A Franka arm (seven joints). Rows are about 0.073 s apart.
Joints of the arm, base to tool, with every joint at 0 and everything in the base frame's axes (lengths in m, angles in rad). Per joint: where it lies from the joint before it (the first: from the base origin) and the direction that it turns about. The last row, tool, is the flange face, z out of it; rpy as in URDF.
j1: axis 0 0 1 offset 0 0 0.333
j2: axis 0 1 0 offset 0 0 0
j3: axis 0 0 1 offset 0 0 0.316
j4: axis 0 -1 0 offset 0.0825 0 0
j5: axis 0 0 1 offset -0.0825 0 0.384
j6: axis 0 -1 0 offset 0 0 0
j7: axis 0 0 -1 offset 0.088 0 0
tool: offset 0 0 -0.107 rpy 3.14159 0 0
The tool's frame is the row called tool.
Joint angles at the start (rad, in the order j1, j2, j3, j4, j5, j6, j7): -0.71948, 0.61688, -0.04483, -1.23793, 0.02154, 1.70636, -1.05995
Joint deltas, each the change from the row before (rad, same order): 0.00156, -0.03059, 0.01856, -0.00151, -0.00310, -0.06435, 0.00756; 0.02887, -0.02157, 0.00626, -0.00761, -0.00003, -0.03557, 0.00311; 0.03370, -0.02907, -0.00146, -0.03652, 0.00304, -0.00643, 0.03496; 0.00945, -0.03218, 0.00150, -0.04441, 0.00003, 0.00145, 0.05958; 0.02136, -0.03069, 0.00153, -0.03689, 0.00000, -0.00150, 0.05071; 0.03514, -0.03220, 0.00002, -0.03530, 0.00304, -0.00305, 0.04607; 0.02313, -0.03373, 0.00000, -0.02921, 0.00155, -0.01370, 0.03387; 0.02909, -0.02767, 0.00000, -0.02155, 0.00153, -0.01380, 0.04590; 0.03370, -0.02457, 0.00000, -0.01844, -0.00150, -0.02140, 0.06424; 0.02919, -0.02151, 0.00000, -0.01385, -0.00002, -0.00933, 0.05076; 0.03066, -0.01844, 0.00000, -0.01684, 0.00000, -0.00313, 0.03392; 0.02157, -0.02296, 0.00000, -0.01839, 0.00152, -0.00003, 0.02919
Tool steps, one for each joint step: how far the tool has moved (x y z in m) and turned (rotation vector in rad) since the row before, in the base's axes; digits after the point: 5 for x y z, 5 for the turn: -0.00007, 0.01486, 0.01632, 0.02972, 0.02100, 0.01014; 0.01010, 0.02246, 0.00922, 0.01687, 0.01405, 0.03117; 0.00785, 0.02284, 0.00305, 0.00546, 0.01389, -0.00280; -0.00278, 0.01113, 0.00188, -0.00224, 0.01639, -0.04781; 0.00235, 0.01713, 0.00388, -0.00327, 0.01301, -0.02693; 0.00651, 0.02431, 0.00529, -0.00208, 0.00993, -0.01063; 0.00048, 0.01803, 0.00815, 0.00037, 0.01156, -0.01010; 0.00331, 0.02031, 0.00742, -0.00347, 0.01242, -0.01559; 0.00364, 0.02264, 0.00622, -0.00689, 0.02341, -0.02756; 0.00366, 0.01899, 0.00688, -0.01046, 0.00888, -0.01953; 0.00404, 0.01944, 0.00384, -0.00696, 0.00609, -0.00199; 0.00063, 0.01465, 0.00602, -0.00719, -0.00087, -0.00697
